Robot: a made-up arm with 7 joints. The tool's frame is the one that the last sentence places.
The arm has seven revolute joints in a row. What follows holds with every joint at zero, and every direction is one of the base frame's. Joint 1 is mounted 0.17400 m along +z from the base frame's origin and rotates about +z. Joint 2 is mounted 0.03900 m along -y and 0.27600 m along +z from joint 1 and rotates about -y. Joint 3 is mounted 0.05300 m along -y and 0.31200 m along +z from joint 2 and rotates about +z. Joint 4 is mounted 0.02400 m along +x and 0.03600 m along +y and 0.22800 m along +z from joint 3 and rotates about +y. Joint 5 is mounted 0.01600 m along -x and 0.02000 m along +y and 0.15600 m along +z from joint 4 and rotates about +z. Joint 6 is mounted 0.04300 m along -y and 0.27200 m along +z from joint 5 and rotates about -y. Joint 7 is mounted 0.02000 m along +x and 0.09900 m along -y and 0.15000 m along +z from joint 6 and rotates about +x. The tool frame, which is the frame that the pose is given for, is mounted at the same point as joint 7; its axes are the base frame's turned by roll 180.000, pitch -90.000 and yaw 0.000 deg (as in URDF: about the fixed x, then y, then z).
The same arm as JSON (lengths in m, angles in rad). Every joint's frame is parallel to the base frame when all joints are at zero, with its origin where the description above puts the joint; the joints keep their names.
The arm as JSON. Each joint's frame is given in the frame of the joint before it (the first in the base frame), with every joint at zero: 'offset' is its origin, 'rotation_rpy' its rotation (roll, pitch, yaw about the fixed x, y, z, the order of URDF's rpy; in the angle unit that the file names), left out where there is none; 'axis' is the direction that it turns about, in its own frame. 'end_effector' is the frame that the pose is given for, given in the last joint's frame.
{"length_unit": "m", "angle_unit": "rad", "chain": [{"id": "joint 1", "offset": [0.0, 0.0, 0.174], "axis": [0.0, 0.0, 1.0]}, {"id": "joint 2", "offset": [0.0, -0.039, 0.276], "axis": [0.0, -1.0, 0.0]}, {"id": "joint 3", "offset": [0.0, -0.053, 0.312], "axis": [0.0, 0.0, 1.0]}, {"id": "joint 4", "offset": [0.024, 0.036, 0.228], "axis": [0.0, 1.0, 0.0]}, {"id": "joint 5", "offset": [-0.016, 0.02, 0.156], "axis": [0.0, 0.0, 1.0]}, {"id": "joint 6", "offset": [0.0, -0.043, 0.272], "axis": [0.0, -1.0, 0.0]}, {"id": "joint 7", "offset": [0.02, -0.099, 0.15], "axis": [1.0, 0.0, 0.0]}], "end_effector": {"offset": [0.0, 0.0, 0.0], "rotation_rpy": [3.1416, -1.5708, 0.0]}}
